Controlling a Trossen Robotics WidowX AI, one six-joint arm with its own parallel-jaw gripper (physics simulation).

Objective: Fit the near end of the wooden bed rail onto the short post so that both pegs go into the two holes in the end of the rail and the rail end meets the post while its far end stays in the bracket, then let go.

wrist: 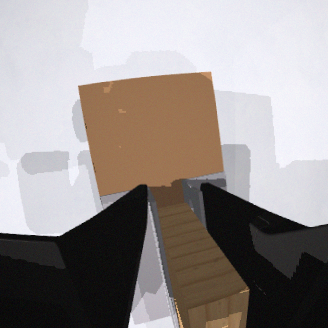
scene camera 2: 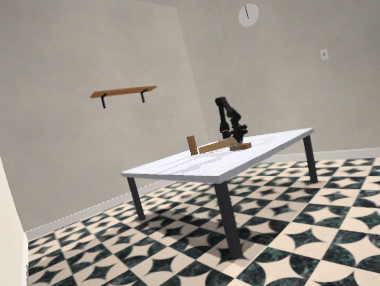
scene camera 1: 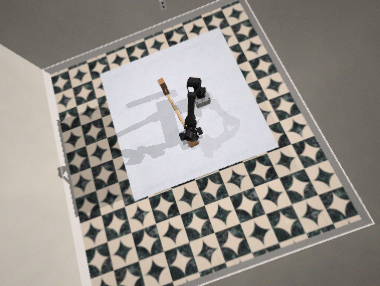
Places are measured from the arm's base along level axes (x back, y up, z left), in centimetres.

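Where they show: gripper, fingertip midpoint: (wrist: 173, 191) (scene camera 2: 241, 143); arm's base, origin of the base link: (scene camera 2: 226, 137) (scene camera 1: 200, 95).
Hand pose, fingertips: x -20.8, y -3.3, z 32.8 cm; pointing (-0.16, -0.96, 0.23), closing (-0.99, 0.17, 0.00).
Things, the pixels of their centre, and the offset from my fingertips. Level surfaces: height alone.
- wooden bed rail, body centre: (scene camera 2: 217, 145) (scene camera 1: 178, 115) dx -3.1, dy +0.6, dz -22.8 cm
- upright wooden block, body centre: (scene camera 2: 192, 145) (scene camera 1: 164, 87) dx -7.0, dy +4.4, dz -51.0 cm
- low wooden block, body centre: (wrist: 163, 202) (scene camera 2: 240, 146) (scene camera 1: 190, 137) dx +0.0, dy -2.8, dz -1.6 cm
- white table, its level: dy -4.6 cm
The wooden bed rail (scene camera 1: 176, 108) (scene camera 2: 215, 146) (wrist: 200, 255) runs between an upright wooden block (scene camera 1: 163, 86) (scene camera 2: 192, 145) and a low wooden block (scene camera 1: 193, 144) (scene camera 2: 241, 147) (wrist: 150, 130). I take the low block to be the short post and the upright one to be at the bracket end, but the bracket is too small to make out. My gripper (scene camera 1: 191, 135) (scene camera 2: 239, 142) (wrist: 173, 191) is shut on the rail close to the low block. The rail end lies at that block's near edge in the wrist view; pegs, holes and any gap are hidden by the fingers.
The white table (scene camera 1: 225, 65) (scene camera 2: 265, 147) carries the blocks and the arm. The arm's grey base (scene camera 1: 203, 101) stands to the right of the rail in scene camera 1. A wall shelf (scene camera 2: 125, 91) hangs well away from the table. Arm shadows cross the table top.
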